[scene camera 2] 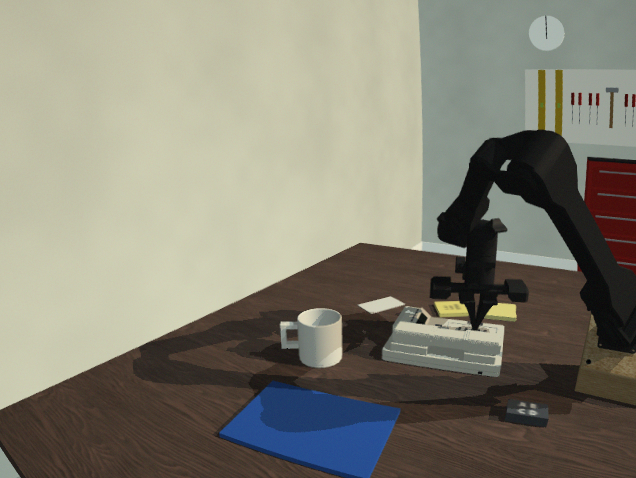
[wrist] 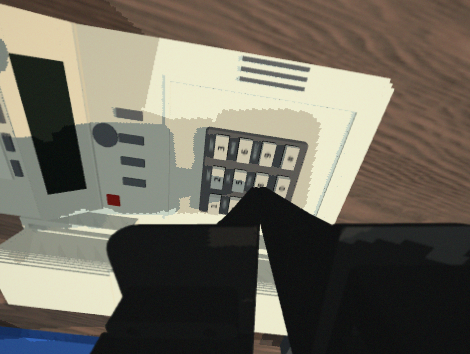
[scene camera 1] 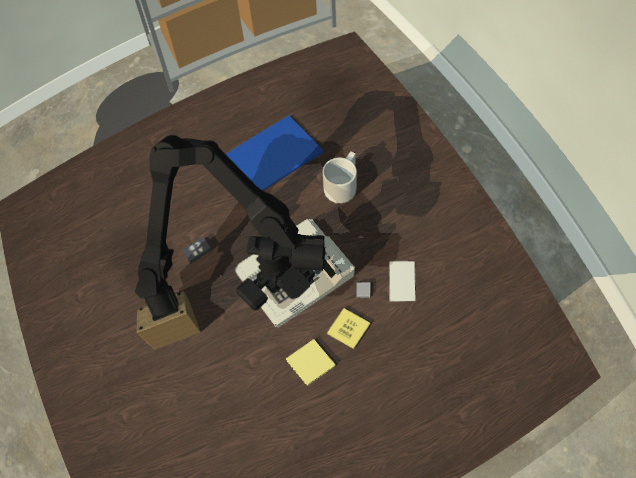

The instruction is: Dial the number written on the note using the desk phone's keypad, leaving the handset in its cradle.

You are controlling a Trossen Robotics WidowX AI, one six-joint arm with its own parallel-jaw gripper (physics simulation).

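Frame: origin at the arm's base, x ahead, y left, z up, level; metres.
Seen in the pictures: gripper, between the fingertips: (scene camera 2: pixel 474 330) (wrist: pixel 258 194); arm's base, origin of its link: (scene camera 2: pixel 618 332) (scene camera 1: pixel 165 310).
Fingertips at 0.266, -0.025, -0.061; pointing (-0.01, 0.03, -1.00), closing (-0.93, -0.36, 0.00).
Offsets run from my fingertips to a thing's top centre, as dx, dy, dz.
The cream desk phone {+0.046, +0.026, +0.006} (scene camera 1: pixel 280 316) (scene camera 2: pixel 437 356) (wrist: pixel 190 60) lies on the table with its handset {+0.031, +0.076, +0.024} (scene camera 2: pixel 447 335) (wrist: pixel 45 282) in the cradle. My gripper (scene camera 2: pixel 475 327) (wrist: pixel 258 194) is shut and empty, pointing down over the keypad {+0.005, -0.002, -0.006} (wrist: pixel 255 167). In the wrist view its tips overlap the lower edge of the 8 key {-0.001, -0.003, -0.006} (wrist: pixel 261 180); contact cannot be told. The 3, 6, 9, #, 2, 5 and 0 keys show; the 1 and 4 are partly hidden, and the 7 is hidden behind the fingers. The yellow note {+0.100, -0.149, -0.027} (scene camera 1: pixel 349 327) (scene camera 2: pixel 449 308) reads 111, then a blurred 649 or 849, then 0904.
A blank yellow pad {-0.010, -0.187, -0.025} (scene camera 1: pixel 310 362) (scene camera 2: pixel 501 311), a white card {+0.263, -0.099, -0.035} (scene camera 1: pixel 402 281) (scene camera 2: pixel 381 304) and a grey cube {+0.170, -0.080, -0.024} (scene camera 1: pixel 363 289) lie near the phone. A white mug {+0.250, +0.195, +0.050} (scene camera 1: pixel 339 185) (scene camera 2: pixel 319 341), a blue folder {+0.125, +0.360, -0.028} (scene camera 1: pixel 277 151) (scene camera 2: pixel 313 426) and a dark lettered block {-0.147, +0.182, -0.021} (scene camera 1: pixel 197 249) (scene camera 2: pixel 527 413) are around it.
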